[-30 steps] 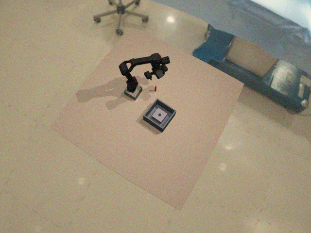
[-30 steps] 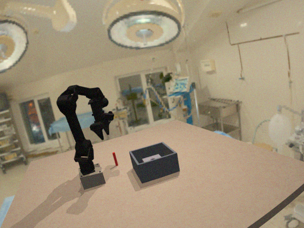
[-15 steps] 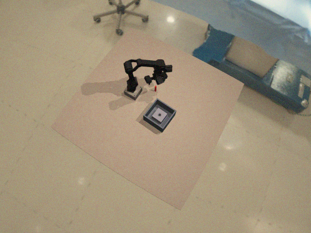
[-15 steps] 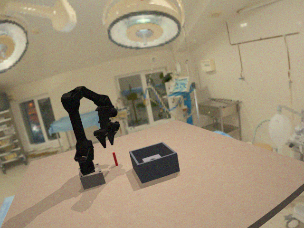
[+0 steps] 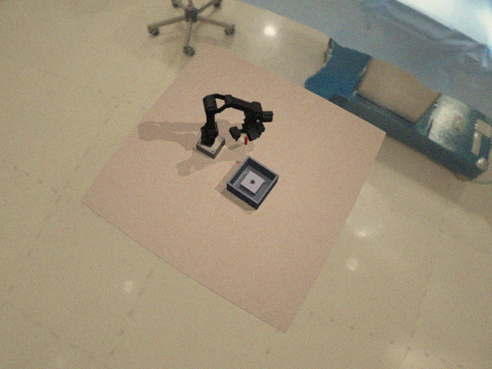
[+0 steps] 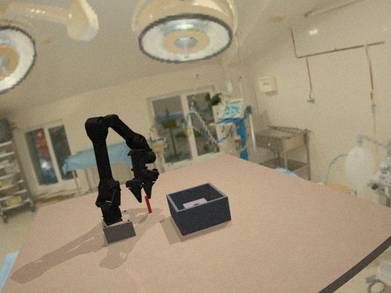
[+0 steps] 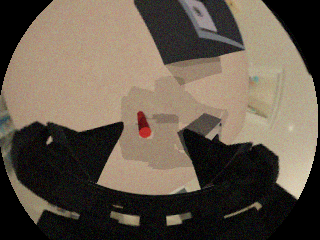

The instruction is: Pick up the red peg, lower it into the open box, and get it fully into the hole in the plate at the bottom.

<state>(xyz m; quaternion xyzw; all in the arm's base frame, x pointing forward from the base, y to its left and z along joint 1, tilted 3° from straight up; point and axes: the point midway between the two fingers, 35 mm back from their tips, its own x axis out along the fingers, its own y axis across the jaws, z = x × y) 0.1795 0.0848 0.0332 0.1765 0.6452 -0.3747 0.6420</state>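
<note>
Right now the red peg is 30 mm below my gripper tip, 10 mm to the left of it and 10 mm ahead of it. Also, from my gripper tip: light grey plate (210 mm to the right, 130 mm ahead, 20 mm below); dark box (210 mm to the right, 130 mm ahead, 40 mm below).
</note>
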